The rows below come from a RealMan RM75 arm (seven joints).
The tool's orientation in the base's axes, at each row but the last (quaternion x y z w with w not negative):
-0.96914 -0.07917 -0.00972 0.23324
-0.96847 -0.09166 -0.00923 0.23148
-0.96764 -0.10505 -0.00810 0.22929
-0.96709 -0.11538 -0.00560 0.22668
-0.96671 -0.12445 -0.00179 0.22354
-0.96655 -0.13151 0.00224 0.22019
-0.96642 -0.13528 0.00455 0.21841
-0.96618 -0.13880 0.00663 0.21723
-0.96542 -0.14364 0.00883 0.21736
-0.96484 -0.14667 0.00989 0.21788
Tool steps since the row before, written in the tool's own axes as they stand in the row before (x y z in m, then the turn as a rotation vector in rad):
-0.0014 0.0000 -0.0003 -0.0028 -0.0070 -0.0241
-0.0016 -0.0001 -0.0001 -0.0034 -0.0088 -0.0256
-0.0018 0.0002 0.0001 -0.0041 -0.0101 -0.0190
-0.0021 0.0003 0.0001 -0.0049 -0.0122 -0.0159
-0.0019 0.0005 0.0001 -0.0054 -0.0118 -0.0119
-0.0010 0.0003 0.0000 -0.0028 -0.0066 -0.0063
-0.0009 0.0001 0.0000 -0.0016 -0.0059 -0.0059
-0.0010 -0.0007 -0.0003 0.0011 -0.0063 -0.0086
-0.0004 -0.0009 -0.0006 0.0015 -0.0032 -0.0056
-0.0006 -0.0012 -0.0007 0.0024 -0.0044 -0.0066
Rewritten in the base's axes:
-0.0014 -0.0003 0.0002 -0.0034 -0.0052 0.0245
-0.0016 -0.0002 0.0000 -0.0043 -0.0044 0.0266
-0.0017 -0.0005 -0.0003 -0.0055 -0.0005 0.0212
-0.0020 -0.0007 -0.0004 -0.0069 0.0025 0.0193
-0.0017 -0.0008 -0.0004 -0.0075 0.0038 0.0155
-0.0009 -0.0005 -0.0002 -0.0040 0.0023 0.0084
-0.0008 -0.0003 -0.0001 -0.0027 0.0022 0.0078
-0.0011 0.0002 0.0005 0.0000 0.0022 0.0105
-0.0006 0.0004 0.0009 0.0010 0.0009 0.0065
-0.0009 0.0006 0.0011 0.0016 0.0017 0.0079

